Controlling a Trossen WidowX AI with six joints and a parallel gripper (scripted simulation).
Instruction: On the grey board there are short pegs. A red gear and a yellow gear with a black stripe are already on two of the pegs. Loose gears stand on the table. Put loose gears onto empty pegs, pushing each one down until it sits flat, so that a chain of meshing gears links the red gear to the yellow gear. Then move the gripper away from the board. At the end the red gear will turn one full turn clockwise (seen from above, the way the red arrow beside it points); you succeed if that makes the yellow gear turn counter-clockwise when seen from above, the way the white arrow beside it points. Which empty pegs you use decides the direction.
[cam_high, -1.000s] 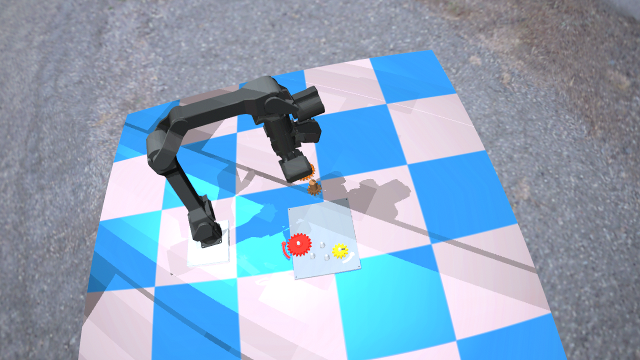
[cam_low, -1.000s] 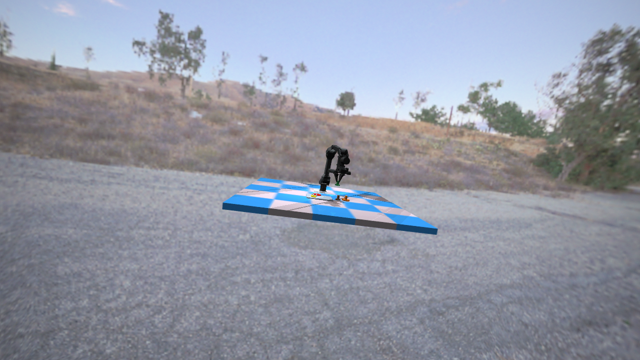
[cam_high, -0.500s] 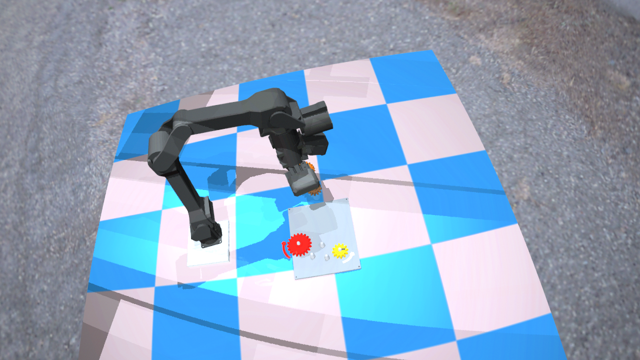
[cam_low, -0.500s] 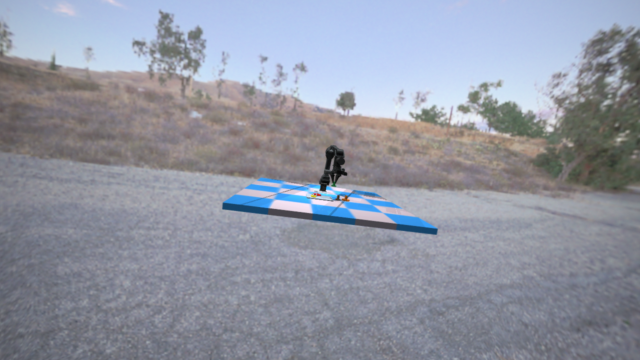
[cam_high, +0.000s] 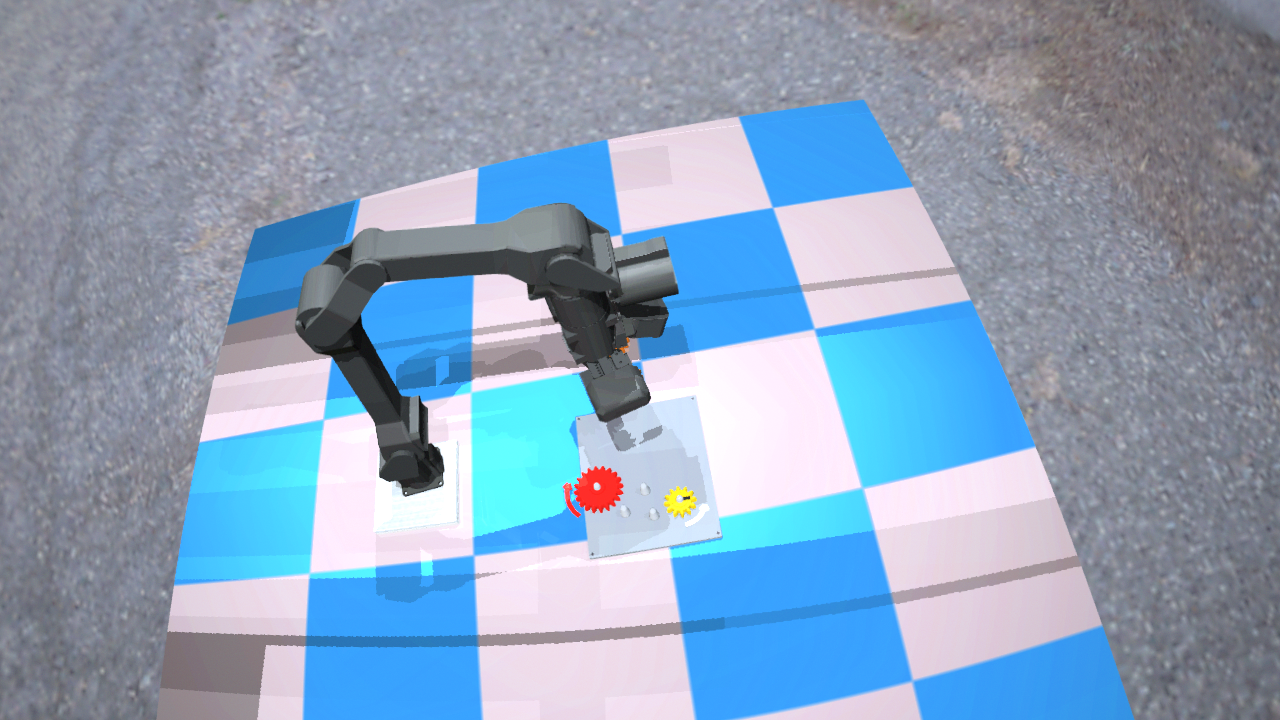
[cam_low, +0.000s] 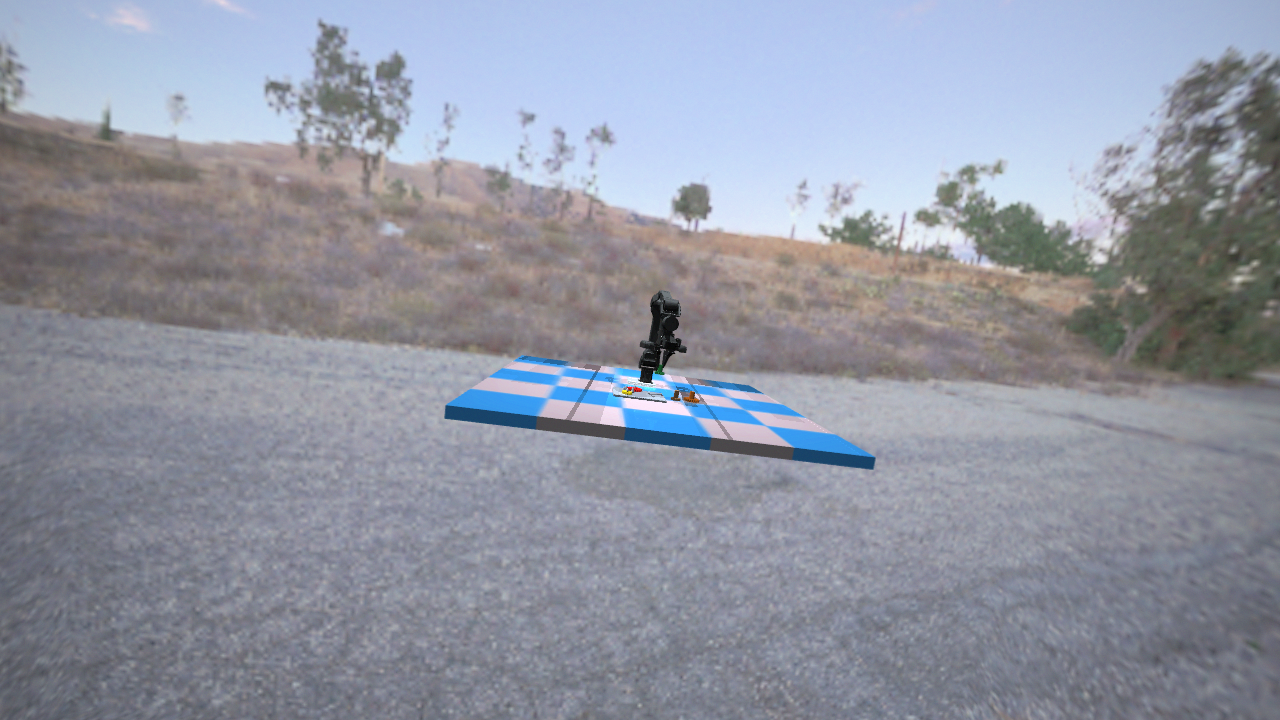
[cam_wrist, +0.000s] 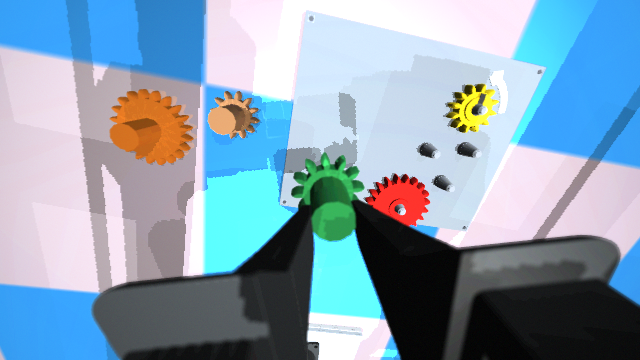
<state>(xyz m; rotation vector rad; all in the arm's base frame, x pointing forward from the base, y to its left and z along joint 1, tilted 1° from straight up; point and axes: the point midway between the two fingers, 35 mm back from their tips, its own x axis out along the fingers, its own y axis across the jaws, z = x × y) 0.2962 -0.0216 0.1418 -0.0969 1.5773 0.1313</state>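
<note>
The red gear lies 11 cm below my gripper tip, 8 cm to the right of it and 5 cm behind it. Round my gripper tip: red arrow (11 cm below, 9 cm behind, 8 cm to the right); brown gear (11 cm below, 8 cm to the left, 3 cm ahead); green gear (1 cm below).
</note>
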